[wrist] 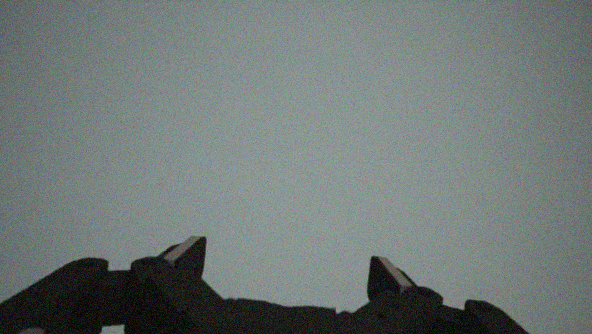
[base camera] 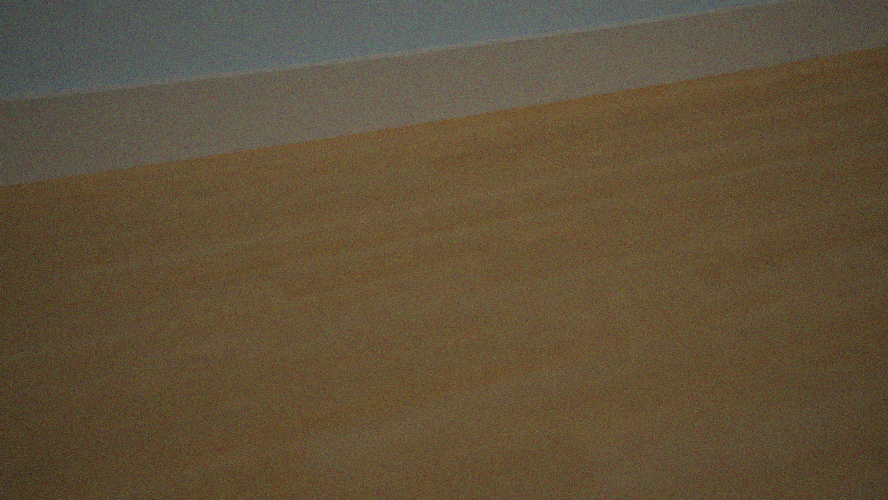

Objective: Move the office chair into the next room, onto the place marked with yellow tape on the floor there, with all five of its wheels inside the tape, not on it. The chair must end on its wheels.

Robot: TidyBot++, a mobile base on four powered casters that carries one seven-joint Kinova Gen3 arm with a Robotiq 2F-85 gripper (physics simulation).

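Places are measured from the arm's base along level axes (x ahead, y left, z up), in millimetres.
Pixels of known places: gripper, between the fingertips: (wrist: 287,264).
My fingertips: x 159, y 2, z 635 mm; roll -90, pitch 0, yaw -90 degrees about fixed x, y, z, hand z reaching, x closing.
Note:
Behind a point stands the place of what it marks.
My gripper (wrist: 287,264) {z 635, x 159, y 2 mm} is open, with its two dark fingertips wide apart at the bottom of the wrist view. No object shows between them, and a plain blue-grey wall (wrist: 300,125) {z 762, x 727, y 0 mm} fills the view behind them. The office chair and the yellow tape do not show in either view.
In the base camera view, a wooden floor (base camera: 434,310) {z -397, x 391, y 16 mm} reaches a pale baseboard (base camera: 372,96) {z -351, x 683, y 95 mm} that slants up from left to right. A blue-grey wall (base camera: 186,37) {z -269, x 641, y 269 mm} rises above the baseboard. Both pictures are dim and grainy.

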